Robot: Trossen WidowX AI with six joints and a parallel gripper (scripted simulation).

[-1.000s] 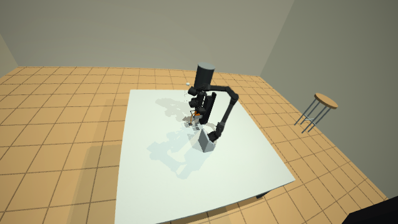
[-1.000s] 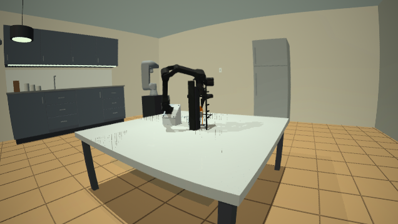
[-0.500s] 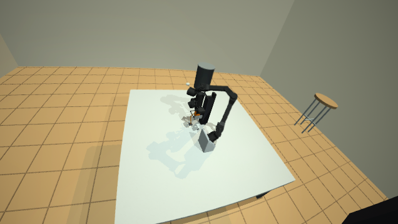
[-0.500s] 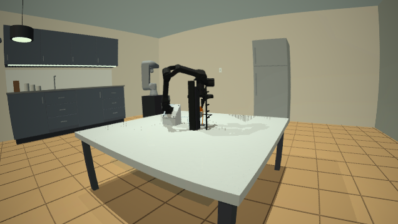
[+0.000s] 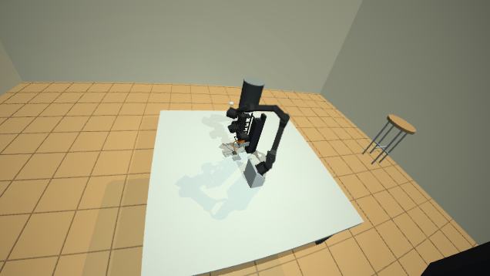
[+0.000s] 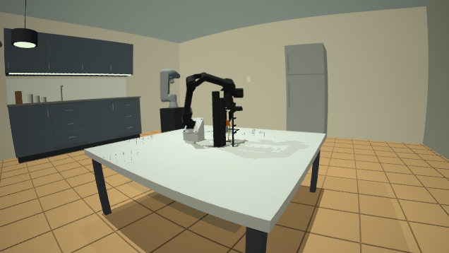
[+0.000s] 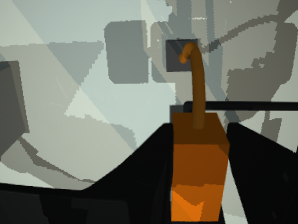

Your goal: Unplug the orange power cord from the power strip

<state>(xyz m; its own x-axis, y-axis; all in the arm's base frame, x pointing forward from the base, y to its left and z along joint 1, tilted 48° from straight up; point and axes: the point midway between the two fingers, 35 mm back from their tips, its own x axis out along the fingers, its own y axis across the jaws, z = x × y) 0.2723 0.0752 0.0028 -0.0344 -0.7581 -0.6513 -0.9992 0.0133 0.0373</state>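
Now: gripper tip 40 mm to the left of the orange plug.
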